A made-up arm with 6 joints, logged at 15 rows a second.
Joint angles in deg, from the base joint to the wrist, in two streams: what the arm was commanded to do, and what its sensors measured. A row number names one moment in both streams.
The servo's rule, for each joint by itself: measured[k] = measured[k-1] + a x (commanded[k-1-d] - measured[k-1]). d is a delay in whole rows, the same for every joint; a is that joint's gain. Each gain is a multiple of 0.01, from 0.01 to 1. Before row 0 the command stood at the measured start. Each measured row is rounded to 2 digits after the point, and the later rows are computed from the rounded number. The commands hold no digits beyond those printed.
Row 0, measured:
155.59 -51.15 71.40 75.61 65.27 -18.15
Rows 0 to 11, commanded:
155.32 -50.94 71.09 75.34 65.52 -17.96
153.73 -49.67 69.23 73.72 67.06 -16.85
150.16 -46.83 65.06 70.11 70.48 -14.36
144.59 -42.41 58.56 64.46 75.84 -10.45
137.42 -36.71 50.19 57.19 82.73 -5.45
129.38 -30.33 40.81 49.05 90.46 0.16
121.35 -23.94 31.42 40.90 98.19 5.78
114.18 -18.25 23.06 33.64 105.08 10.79
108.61 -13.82 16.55 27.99 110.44 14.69
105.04 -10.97 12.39 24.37 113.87 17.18
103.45 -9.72 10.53 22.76 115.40 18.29
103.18 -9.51 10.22 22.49 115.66 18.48
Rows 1 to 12, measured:
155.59 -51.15 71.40 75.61 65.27 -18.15
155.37 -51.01 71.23 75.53 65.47 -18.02
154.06 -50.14 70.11 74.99 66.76 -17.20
150.94 -47.99 67.28 73.53 69.77 -15.21
145.86 -44.36 62.40 70.81 74.69 -11.88
139.11 -39.39 55.56 66.72 81.20 -7.38
131.33 -33.50 47.30 61.42 88.70 -2.10
123.35 -27.29 38.41 55.26 96.39 3.42
116.01 -21.41 29.81 48.77 103.43 8.58
110.09 -16.48 22.38 42.54 109.11 12.86
106.05 -12.90 16.79 37.09 112.97 15.88
103.97 -10.83 13.28 32.79 114.94 17.57
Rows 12 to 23, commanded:
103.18 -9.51 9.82 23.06 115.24 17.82
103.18 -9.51 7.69 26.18 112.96 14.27
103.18 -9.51 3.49 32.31 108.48 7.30
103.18 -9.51 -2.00 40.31 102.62 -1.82
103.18 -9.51 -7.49 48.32 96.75 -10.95
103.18 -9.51 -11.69 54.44 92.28 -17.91
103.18 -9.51 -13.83 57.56 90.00 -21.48
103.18 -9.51 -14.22 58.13 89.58 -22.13
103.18 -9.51 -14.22 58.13 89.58 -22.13
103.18 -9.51 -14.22 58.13 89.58 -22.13
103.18 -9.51 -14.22 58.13 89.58 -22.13
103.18 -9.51 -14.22 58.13 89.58 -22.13
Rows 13 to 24, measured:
103.34 -9.97 11.57 29.70 115.52 18.21
103.21 -9.67 10.59 27.71 115.29 17.94
103.19 -9.57 8.97 27.25 113.40 15.37
103.18 -9.53 5.90 28.77 109.41 9.72
103.18 -9.52 1.48 32.23 103.91 1.64
103.18 -9.51 -3.54 37.06 98.11 -7.17
103.18 -9.51 -8.10 42.27 93.39 -14.69
103.18 -9.51 -11.31 46.86 90.64 -19.44
103.18 -9.51 -12.94 50.24 89.78 -21.32
103.18 -9.51 -13.66 52.61 89.62 -21.89
103.18 -9.51 -13.97 54.27 89.59 -22.06
103.18 -9.51 -14.11 55.43 89.58 -22.11

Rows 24 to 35, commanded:
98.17 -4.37 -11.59 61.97 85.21 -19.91
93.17 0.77 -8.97 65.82 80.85 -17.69
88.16 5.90 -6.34 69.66 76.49 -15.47
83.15 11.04 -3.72 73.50 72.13 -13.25
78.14 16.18 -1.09 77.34 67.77 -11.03
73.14 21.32 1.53 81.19 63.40 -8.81
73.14 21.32 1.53 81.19 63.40 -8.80
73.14 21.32 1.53 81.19 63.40 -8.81
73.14 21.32 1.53 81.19 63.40 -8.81
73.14 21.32 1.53 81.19 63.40 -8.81
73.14 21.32 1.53 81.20 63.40 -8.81
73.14 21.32 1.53 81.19 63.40 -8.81
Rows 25 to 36, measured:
103.18 -9.51 -14.17 56.24 89.58 -22.12
99.17 -6.17 -12.73 57.96 86.04 -20.57
94.37 -1.66 -10.62 60.32 81.84 -18.55
89.40 3.25 -8.22 63.12 77.51 -16.39
84.40 8.31 -5.70 66.23 73.15 -14.19
79.39 13.43 -3.12 69.56 68.79 -11.98
74.39 18.56 -0.52 73.05 64.42 -9.76
73.39 20.35 0.63 75.49 63.59 -9.09
73.19 20.98 1.13 77.20 63.44 -8.89
73.15 21.20 1.35 78.40 63.41 -8.83
73.14 21.28 1.45 79.24 63.40 -8.82
73.14 21.31 1.49 79.83 63.40 -8.81

